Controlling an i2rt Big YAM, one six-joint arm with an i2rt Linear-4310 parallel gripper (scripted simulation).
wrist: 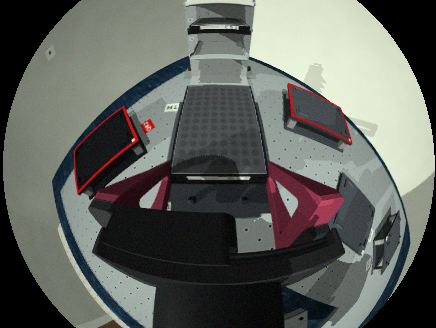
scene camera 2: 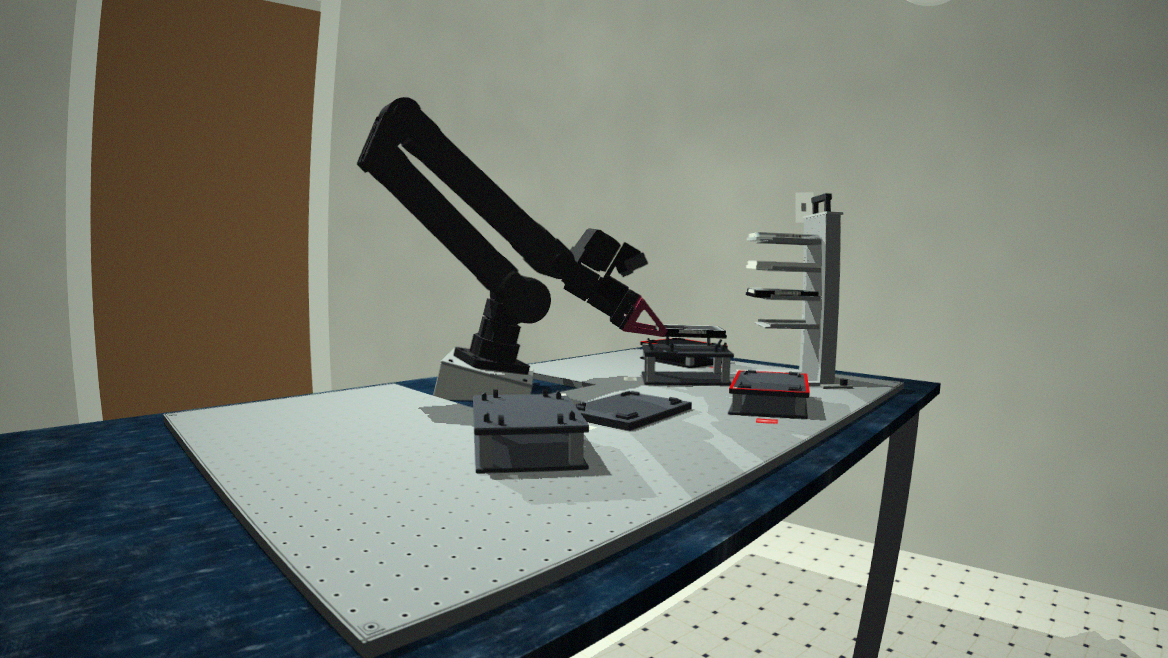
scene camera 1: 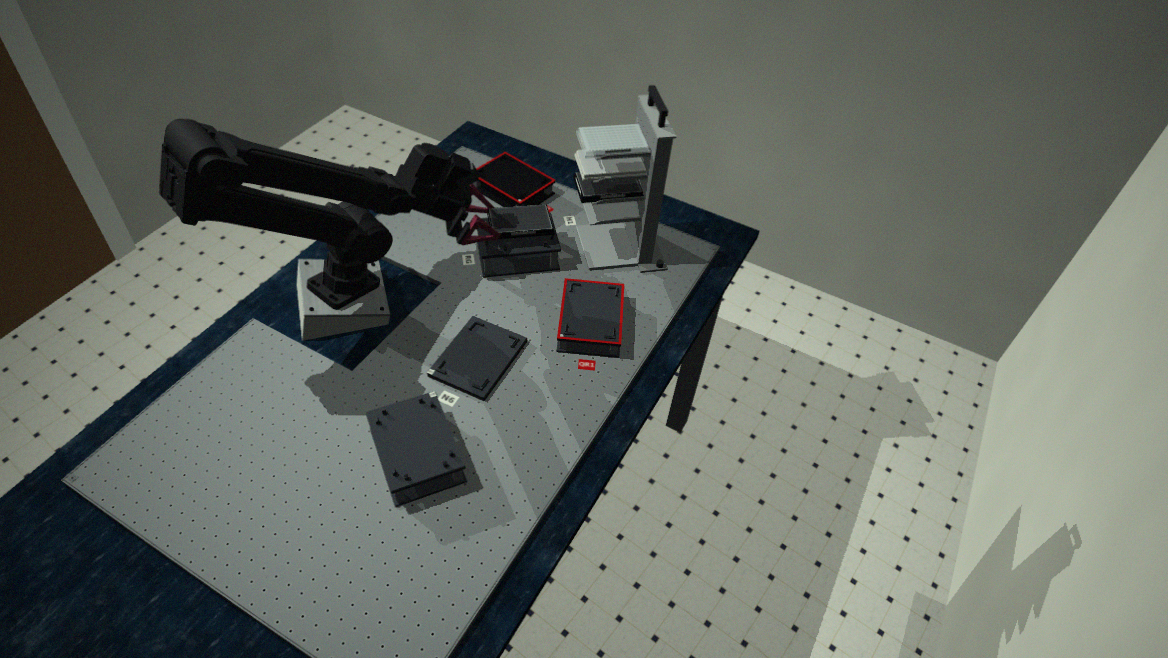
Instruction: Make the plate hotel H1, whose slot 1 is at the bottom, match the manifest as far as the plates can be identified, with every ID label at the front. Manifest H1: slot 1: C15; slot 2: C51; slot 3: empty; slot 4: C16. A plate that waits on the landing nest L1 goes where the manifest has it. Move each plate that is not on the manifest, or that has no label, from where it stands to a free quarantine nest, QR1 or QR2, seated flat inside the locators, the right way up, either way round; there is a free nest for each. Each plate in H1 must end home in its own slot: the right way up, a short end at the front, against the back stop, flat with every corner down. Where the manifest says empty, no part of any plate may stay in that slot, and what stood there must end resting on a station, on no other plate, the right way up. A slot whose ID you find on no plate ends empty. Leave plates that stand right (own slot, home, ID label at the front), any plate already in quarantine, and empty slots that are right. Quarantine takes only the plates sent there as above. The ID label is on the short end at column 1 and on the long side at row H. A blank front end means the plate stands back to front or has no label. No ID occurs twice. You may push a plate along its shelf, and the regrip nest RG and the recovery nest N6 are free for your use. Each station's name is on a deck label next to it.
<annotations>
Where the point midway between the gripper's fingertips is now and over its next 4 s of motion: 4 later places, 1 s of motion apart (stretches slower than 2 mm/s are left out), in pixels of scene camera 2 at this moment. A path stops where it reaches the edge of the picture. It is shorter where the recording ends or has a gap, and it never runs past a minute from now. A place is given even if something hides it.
My gripper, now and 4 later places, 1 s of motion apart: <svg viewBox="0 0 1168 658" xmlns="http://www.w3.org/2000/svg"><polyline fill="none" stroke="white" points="663,331 662,338 662,344 662,324 664,304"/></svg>
</annotations>
